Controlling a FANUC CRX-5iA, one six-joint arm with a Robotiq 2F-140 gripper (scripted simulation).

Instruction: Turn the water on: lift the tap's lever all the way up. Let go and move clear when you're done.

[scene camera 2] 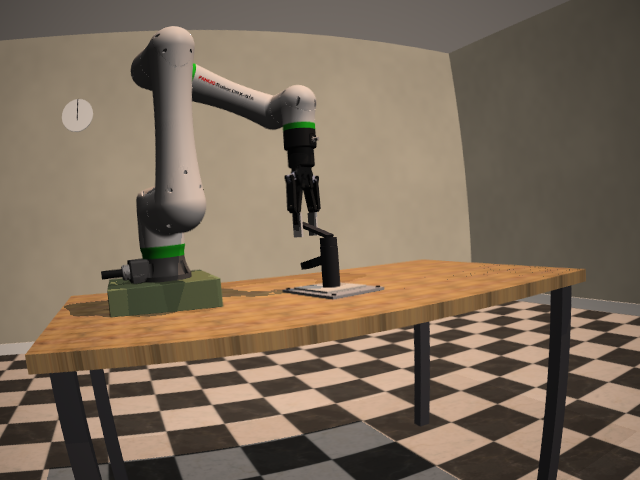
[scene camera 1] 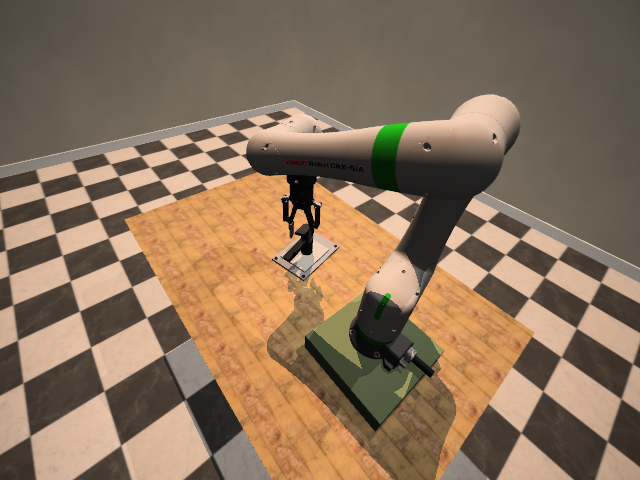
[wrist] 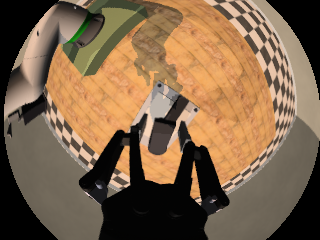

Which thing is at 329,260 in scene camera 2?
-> A black tap.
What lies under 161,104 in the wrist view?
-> A black tap.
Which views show my gripper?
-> Scene camera 2, scene camera 1 and the wrist view: all of them.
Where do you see a black tap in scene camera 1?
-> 303,255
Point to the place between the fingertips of my gripper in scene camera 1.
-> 301,238
